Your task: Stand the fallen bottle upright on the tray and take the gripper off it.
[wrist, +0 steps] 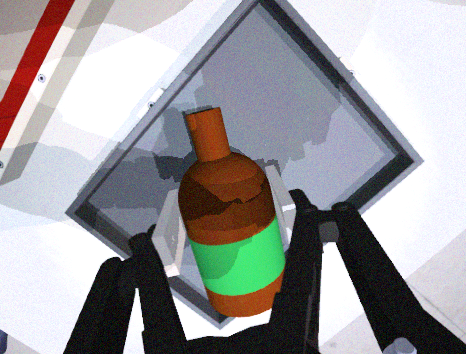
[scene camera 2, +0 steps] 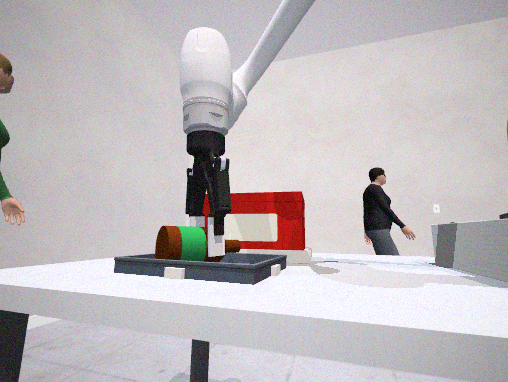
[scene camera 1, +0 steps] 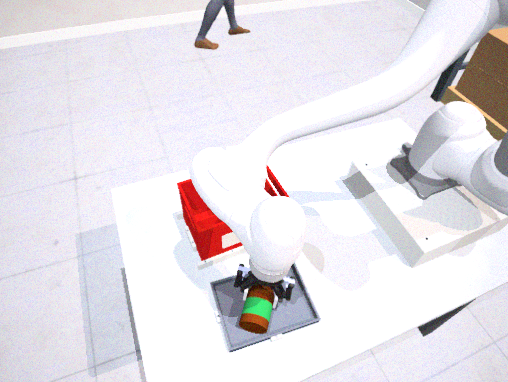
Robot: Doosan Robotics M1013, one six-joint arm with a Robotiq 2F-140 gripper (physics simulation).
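Places are measured from the arm's base along level axes (x left, y back, z up), in metres.
Where they show: gripper, fingertip midpoint: (wrist: 225,193) (scene camera 2: 206,253) (scene camera 1: 260,299); arm's base at its link origin: (scene camera 1: 425,173).
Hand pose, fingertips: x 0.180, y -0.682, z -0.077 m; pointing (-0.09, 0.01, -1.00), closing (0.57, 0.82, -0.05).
Observation:
Things, the pixels of their top centre, and the offset from my fingertips. Level surfaces: height alone.
- brown bottle with a green band, top centre: (wrist: 225,229) (scene camera 2: 204,226) (scene camera 1: 260,293) dx +0.006, dy -0.003, dz +0.050 m
- dark grey tray at its top centre: (wrist: 238,188) (scene camera 2: 209,255) (scene camera 1: 264,300) dx +0.006, dy +0.010, dz -0.004 m
- red bin at its top centre: (scene camera 1: 233,191) (scene camera 2: 256,197) dx -0.269, dy +0.019, dz +0.146 m
- white table at its surface level: dz -0.030 m
The brown bottle with a green band (scene camera 1: 257,307) (scene camera 2: 192,243) (wrist: 237,260) is on its side, low in the dark grey tray (scene camera 1: 297,315) (scene camera 2: 215,274) (wrist: 280,90). Its neck points toward the red bin's side and its base is at the opposite side. My gripper (scene camera 1: 260,297) (scene camera 2: 206,240) (wrist: 225,193) points down and is shut on the bottle, with one pale fingertip on each side of its body near the shoulder. The wrist view shows both fingertips against the bottle. The underside of the bottle is hidden by the tray's rim in scene camera 2.
A red bin (scene camera 1: 215,240) (scene camera 2: 290,220) stands on the white table (scene camera 1: 165,320) (scene camera 2: 380,305) close behind the tray. A large pale box-like tray (scene camera 1: 395,225) (scene camera 2: 477,250) stands farther along, near the arm's base. Two people stand beyond the table in scene camera 2.

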